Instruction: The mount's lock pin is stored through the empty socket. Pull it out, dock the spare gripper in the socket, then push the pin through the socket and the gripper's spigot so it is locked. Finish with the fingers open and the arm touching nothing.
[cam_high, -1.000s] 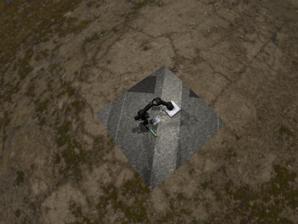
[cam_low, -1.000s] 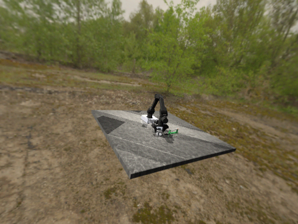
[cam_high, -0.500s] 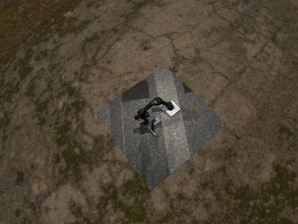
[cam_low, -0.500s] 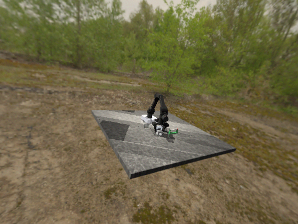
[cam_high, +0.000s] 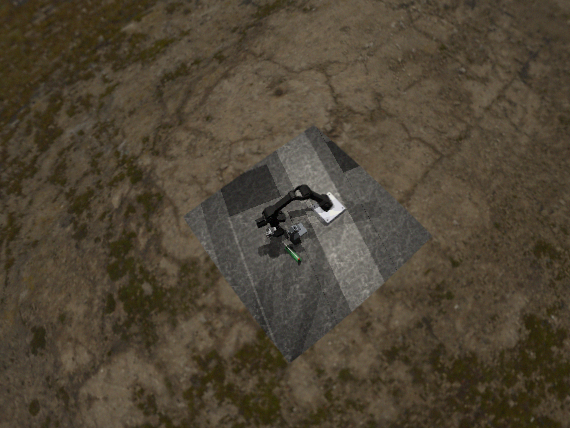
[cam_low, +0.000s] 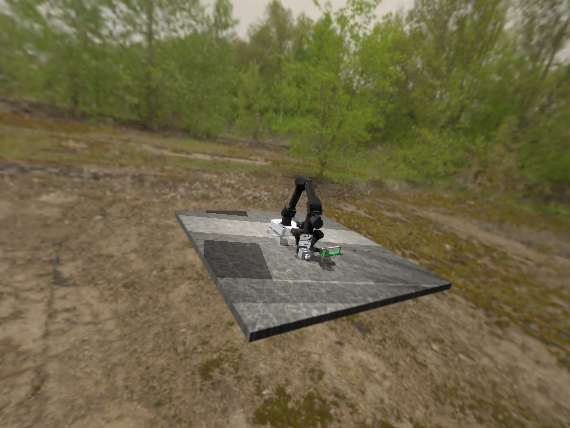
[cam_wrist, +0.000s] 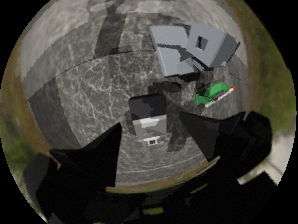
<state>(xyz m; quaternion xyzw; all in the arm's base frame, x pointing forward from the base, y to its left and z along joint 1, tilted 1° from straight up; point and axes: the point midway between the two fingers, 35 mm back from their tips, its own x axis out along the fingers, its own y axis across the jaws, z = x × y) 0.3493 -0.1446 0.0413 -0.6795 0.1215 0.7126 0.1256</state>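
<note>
Right now the spare gripper is 30 mm below my gripper tip, 20 mm ahead of it and 10 mm to the right of it. From my gripper tip the other things lie so: green mount (200 mm to the left, 50 mm ahead, 30 mm below); grey mount (110 mm to the left, 70 mm behind).
</note>
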